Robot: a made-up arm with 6 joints. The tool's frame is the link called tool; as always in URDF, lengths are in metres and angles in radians.
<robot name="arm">
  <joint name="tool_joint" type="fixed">
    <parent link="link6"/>
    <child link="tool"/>
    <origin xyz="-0.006 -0.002 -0.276" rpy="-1.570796 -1.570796 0"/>
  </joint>
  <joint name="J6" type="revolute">
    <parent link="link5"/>
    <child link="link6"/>
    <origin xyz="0.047 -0.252 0.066" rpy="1.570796 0 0"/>
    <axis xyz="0 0 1"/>
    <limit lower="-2.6" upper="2.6" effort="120" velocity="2.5"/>
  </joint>
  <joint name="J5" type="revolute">
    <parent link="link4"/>
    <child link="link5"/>
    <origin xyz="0.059 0.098 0.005" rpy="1.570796 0 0"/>
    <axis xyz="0 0 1"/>
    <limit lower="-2.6" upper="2.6" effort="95" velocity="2"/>
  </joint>
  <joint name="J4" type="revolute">
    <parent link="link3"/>
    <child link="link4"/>
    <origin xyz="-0.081 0.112 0.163" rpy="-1.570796 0 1.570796"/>
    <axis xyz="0 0 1"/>
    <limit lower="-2.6" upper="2.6" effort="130" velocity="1.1"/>
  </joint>
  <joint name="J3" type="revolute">
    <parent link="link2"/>
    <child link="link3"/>
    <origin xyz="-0.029 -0.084 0.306" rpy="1.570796 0 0"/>
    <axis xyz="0 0 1"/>
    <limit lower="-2.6" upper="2.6" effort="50" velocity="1.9"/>
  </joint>
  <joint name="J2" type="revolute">
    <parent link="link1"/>
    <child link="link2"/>
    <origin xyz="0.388 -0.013 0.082"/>
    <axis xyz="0 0 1"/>
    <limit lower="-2.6" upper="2.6" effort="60" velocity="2.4"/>
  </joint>
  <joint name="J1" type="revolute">
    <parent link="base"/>
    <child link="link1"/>
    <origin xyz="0 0 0.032" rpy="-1.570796 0 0"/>
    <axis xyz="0 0 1"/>
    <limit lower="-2.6" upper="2.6" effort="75" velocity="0.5"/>
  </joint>
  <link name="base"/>
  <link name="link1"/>
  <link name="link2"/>
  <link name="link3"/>
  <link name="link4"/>
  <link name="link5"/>
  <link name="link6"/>
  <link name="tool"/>
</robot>
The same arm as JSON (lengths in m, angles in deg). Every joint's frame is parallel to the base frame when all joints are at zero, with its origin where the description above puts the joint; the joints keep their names.
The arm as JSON. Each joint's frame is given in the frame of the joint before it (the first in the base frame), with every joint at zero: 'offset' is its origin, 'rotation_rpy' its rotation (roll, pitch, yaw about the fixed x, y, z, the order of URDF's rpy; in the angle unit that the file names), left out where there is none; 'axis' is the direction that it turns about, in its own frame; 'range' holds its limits. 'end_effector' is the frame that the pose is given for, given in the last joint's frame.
{
  "length_unit": "m",
  "angle_unit": "deg",
  "chain": [
    {
      "id": "J1",
      "offset": [
        0.0,
        0.0,
        0.032
      ],
      "axis": "+y",
      "range": [
        -148.97,
        148.97
      ]
    },
    {
      "id": "J2",
      "offset": [
        0.388,
        0.082,
        0.013
      ],
      "axis": "+y",
      "range": [
        -148.97,
        148.97
      ]
    },
    {
      "id": "J3",
      "offset": [
        -0.029,
        0.306,
        0.084
      ],
      "axis": "+z",
      "range": [
        -148.97,
        148.97
      ]
    },
    {
      "id": "J4",
      "offset": [
        -0.081,
        0.112,
        0.163
      ],
      "axis": "-x",
      "range": [
        -148.97,
        148.97
      ]
    },
    {
      "id": "J5",
      "offset": [
        -0.005,
        0.059,
        -0.098
      ],
      "axis": "+z",
      "range": [
        -148.97,
        148.97
      ]
    },
    {
      "id": "J6",
      "offset": [
        0.252,
        0.047,
        0.066
      ],
      "axis": "+x",
      "range": [
        -148.97,
        148.97
      ]
    }
  ],
  "end_effector": {
    "offset": [
      -0.276,
      -0.006,
      -0.002
    ],
    "rotation_rpy": [
      0.0,
      0.0,
      0.0
    ]
  }
}

